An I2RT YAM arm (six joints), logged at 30 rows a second.
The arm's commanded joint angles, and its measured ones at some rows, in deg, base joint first. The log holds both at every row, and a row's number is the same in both.
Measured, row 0:
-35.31, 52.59, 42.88, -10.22, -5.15, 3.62
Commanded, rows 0 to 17:
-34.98, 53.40, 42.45, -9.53, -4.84, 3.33
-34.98, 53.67, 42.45, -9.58, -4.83, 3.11
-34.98, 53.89, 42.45, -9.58, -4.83, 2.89
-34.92, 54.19, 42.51, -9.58, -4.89, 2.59
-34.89, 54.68, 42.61, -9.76, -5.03, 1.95
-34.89, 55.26, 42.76, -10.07, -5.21, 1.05
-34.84, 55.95, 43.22, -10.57, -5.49, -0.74
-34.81, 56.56, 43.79, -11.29, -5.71, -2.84
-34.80, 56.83, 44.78, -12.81, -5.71, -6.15
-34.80, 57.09, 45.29, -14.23, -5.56, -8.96
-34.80, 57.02, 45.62, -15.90, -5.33, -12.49
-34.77, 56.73, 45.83, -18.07, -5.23, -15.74
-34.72, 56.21, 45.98, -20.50, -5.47, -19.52
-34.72, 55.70, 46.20, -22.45, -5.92, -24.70
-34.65, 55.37, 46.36, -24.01, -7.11, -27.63
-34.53, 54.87, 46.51, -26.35, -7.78, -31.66
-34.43, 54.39, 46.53, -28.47, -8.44, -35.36
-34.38, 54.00, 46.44, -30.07, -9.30, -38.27
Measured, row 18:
-34.93, 56.92, 43.98, -20.72, -6.04, -20.18
